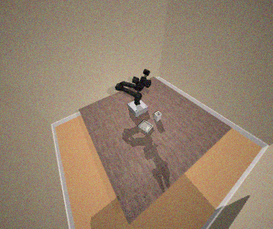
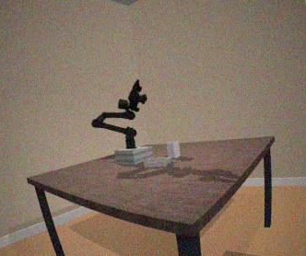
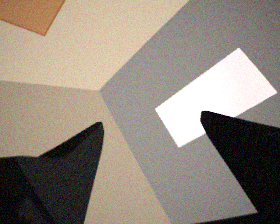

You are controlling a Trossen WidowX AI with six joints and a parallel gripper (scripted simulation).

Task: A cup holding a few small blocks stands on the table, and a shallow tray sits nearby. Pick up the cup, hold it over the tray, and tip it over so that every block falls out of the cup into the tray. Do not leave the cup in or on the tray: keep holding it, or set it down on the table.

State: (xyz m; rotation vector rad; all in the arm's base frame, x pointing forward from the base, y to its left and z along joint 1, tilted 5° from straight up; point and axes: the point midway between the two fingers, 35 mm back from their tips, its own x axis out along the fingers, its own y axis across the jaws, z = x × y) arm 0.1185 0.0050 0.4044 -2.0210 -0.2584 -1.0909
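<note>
Right now my gripper tip is 140 mm short of the green block, 90 mm to the right of it and 470 mm above it. From my gripper tip the other things lie so: white square cup 140 mm ahead, 90 mm to the left, 490 mm below; then purple block 140 mm ahead, 90 mm to the left, 500 mm below; then red block 140 mm ahead, 90 mm to the left, 490 mm below.
</note>
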